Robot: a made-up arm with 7 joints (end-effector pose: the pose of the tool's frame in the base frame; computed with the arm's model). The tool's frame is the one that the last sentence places.
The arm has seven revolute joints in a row. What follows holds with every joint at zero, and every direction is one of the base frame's. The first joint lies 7.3 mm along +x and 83.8 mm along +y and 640.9 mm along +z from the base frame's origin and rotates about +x. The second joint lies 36.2 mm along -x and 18.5 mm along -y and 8.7 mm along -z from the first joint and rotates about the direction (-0.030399, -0.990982, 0.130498). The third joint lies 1.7 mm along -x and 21 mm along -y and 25.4 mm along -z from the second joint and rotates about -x. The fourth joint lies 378.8 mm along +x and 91.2 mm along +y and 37.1 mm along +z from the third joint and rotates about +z. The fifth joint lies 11.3 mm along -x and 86.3 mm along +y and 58.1 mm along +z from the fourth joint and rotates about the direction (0.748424, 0.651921, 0.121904). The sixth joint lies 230.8 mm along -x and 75.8 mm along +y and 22.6 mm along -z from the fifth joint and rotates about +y. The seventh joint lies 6.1 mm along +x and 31.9 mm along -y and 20.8 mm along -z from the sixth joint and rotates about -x. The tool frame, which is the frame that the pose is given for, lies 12.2 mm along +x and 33.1 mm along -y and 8.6 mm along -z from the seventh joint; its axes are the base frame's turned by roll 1.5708, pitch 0 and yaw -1.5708 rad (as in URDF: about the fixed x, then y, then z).
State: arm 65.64 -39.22 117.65 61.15 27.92 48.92 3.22
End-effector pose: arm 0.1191 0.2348 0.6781 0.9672 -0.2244 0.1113 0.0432
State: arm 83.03 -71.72 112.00 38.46 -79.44 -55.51 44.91
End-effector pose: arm 0.0158 0.3142 0.4736 0.2973 -0.8097 0.2962 -0.4103
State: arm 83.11 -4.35 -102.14 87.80 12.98 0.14 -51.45
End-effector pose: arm 0.2054 0.2727 0.5481 0.6074 -0.6138 -0.3866 -0.3238
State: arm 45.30 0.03 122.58 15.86 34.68 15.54 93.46
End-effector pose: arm 0.1209 0.2766 0.5065 0.8420 -0.3608 -0.2849 0.2822
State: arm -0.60 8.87 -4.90 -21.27 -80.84 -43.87 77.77
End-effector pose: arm 0.2422 0.2272 0.5745 0.0255 0.3486 0.8615 -0.3683
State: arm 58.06 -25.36 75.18 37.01 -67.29 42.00 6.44
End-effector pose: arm 0.1697 0.1553 0.4399 0.7420 0.3949 -0.5412 0.0270
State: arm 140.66 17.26 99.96 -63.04 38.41 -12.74 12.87
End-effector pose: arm 0.4059 0.1962 0.8801 0.0669 -0.1490 0.3041 0.9385
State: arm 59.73 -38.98 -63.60 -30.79 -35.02 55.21 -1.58
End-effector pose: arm 0.2744 0.1376 0.7189 0.2872 0.1167 0.5227 -0.7941
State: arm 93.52 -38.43 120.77 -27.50 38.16 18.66 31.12
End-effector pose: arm -0.0657 0.4832 0.6236 0.8035 0.3050 -0.3558 -0.3672
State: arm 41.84 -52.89 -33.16 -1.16 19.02 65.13 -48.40
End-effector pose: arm 0.1735 0.1119 0.6949 0.0968 -0.1226 0.7151 -0.6813
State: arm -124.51 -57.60 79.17 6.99 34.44 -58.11 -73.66
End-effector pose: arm -0.0597 -0.2060 0.6777 0.6406 -0.2445 -0.6728 -0.2780
